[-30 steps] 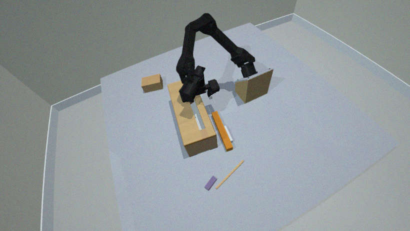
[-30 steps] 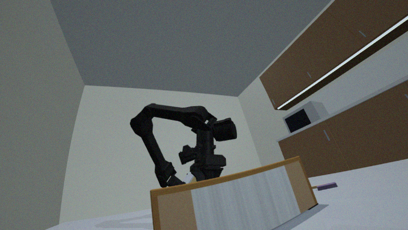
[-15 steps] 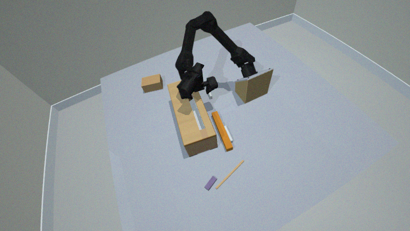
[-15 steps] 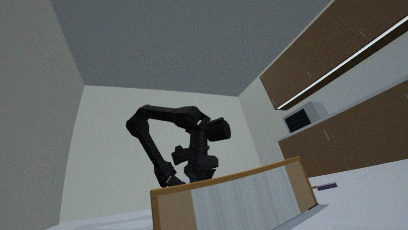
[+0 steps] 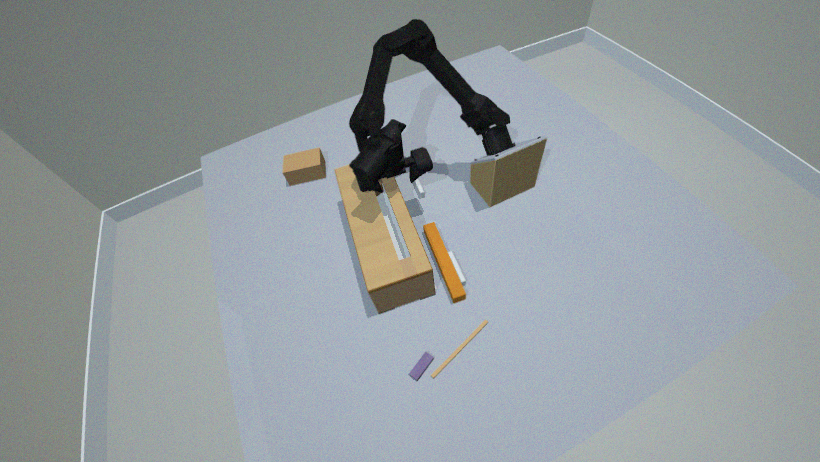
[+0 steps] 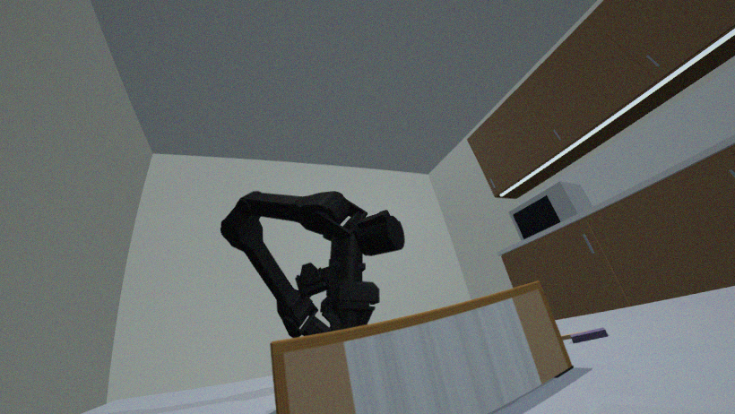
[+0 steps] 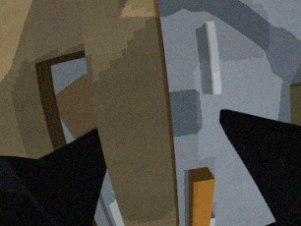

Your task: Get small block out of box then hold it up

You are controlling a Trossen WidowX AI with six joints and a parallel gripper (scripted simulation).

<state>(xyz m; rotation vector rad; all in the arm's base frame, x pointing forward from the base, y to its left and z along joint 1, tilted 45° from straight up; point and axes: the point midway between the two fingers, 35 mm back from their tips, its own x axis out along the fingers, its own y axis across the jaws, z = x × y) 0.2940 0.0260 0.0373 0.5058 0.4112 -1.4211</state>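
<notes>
My gripper tip is 60 mm short of the small brown block and 20 mm to the left of it. The rest, counted from my gripper tip: purple block 440 mm to the left, 90 mm ahead, 80 mm below; then small tan box 260 mm to the right, 240 mm ahead, 60 mm below.
</notes>
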